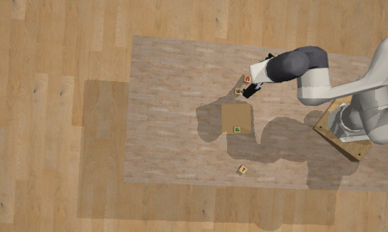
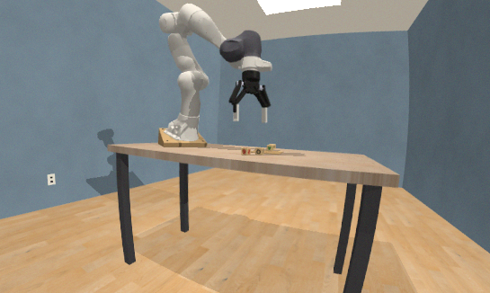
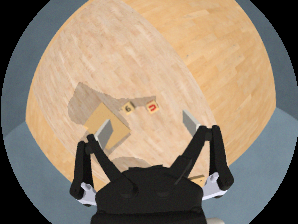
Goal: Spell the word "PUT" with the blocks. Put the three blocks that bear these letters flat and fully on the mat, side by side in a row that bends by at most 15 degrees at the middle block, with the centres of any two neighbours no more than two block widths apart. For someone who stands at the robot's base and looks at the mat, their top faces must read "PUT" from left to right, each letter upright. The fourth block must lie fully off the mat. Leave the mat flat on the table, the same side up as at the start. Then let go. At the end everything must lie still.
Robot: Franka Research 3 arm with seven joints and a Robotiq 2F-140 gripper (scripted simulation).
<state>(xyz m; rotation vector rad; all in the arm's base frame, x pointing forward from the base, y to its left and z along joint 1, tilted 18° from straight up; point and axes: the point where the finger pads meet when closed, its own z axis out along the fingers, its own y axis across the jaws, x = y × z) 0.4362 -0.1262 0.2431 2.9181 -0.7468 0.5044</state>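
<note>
My hand is 10 mm past the red U block, 10 mm to the left of it and 130 mm above it. The rest, counted from my hand: green P block: 20 mm ahead, 230 mm to the left, 130 mm below; block marked 6: 30 mm ahead, 50 mm to the left, 130 mm below; tan mat: 20 mm ahead, 180 mm to the left, 150 mm below.
</note>
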